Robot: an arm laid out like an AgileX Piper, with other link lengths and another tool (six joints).
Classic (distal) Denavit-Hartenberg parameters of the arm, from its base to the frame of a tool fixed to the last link. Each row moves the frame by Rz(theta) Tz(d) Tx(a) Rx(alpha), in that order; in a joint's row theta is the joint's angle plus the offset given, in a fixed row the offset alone. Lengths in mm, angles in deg.
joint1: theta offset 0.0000  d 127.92  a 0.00  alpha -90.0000
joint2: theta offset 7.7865  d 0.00  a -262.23  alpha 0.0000
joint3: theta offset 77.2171  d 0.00  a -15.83  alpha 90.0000
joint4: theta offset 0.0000  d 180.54  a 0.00  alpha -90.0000
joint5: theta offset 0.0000  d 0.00  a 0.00  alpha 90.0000
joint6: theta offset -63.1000  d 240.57  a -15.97  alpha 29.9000
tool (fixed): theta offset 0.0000  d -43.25  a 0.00  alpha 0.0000
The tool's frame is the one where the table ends.
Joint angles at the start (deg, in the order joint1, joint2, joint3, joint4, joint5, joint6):
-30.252, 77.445, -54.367, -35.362, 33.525, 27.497
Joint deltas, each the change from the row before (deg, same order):
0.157, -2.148, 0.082, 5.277, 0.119, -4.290
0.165, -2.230, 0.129, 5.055, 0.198, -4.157
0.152, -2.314, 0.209, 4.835, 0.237, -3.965
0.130, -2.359, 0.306, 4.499, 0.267, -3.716
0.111, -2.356, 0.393, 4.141, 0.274, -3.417
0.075, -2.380, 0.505, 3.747, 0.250, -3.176
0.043, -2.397, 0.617, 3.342, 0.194, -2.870
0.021, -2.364, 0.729, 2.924, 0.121, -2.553
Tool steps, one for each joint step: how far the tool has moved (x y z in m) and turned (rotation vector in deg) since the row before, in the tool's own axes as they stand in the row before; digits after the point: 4 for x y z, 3 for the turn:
-0.0060, -0.0027, -0.0106, -0.594, -1.955, 1.835
-0.0064, -0.0029, -0.0108, -0.393, -2.098, 1.752
-0.0066, -0.0030, -0.0109, -0.205, -2.190, 1.713
-0.0065, -0.0029, -0.0108, -0.029, -2.216, 1.588
-0.0064, -0.0027, -0.0105, 0.118, -2.186, 1.470
-0.0059, -0.0025, -0.0102, 0.288, -2.149, 1.275
-0.0055, -0.0024, -0.0099, 0.463, -2.057, 1.125
-0.0049, -0.0021, -0.0093, 0.589, -1.920, 0.960

